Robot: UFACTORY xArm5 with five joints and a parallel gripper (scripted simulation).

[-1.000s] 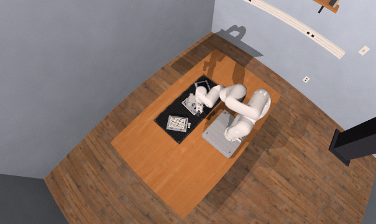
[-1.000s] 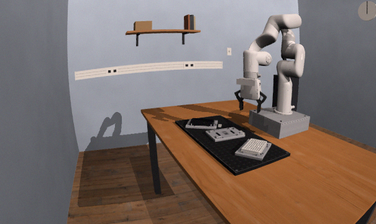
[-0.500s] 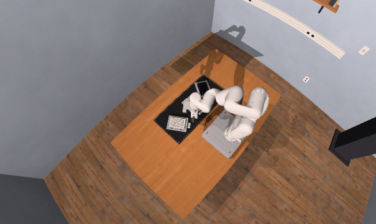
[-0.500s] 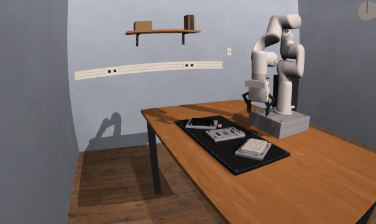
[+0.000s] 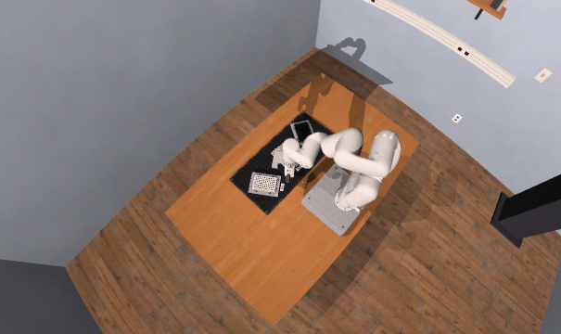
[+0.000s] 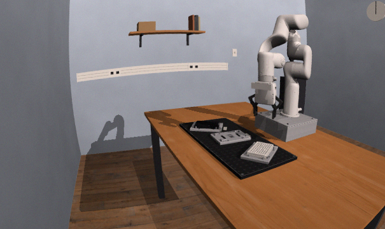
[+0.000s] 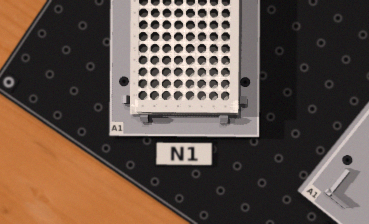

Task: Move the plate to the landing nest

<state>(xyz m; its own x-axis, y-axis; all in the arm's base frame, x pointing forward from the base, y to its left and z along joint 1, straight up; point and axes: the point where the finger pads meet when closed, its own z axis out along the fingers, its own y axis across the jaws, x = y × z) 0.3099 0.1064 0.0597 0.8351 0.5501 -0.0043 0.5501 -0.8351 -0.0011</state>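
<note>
The black well plate lies 300 mm to the right of my hand, 150 mm ahead of it and 110 mm below it. The rest, counted from my hand: light grey nest 300 mm to the right, 150 mm ahead, 130 mm below; white well plate 110 mm below, 100 mm to the left, 90 mm ahead; A1 mark 210 mm to the right, 120 mm below, 110 mm ahead.
</note>
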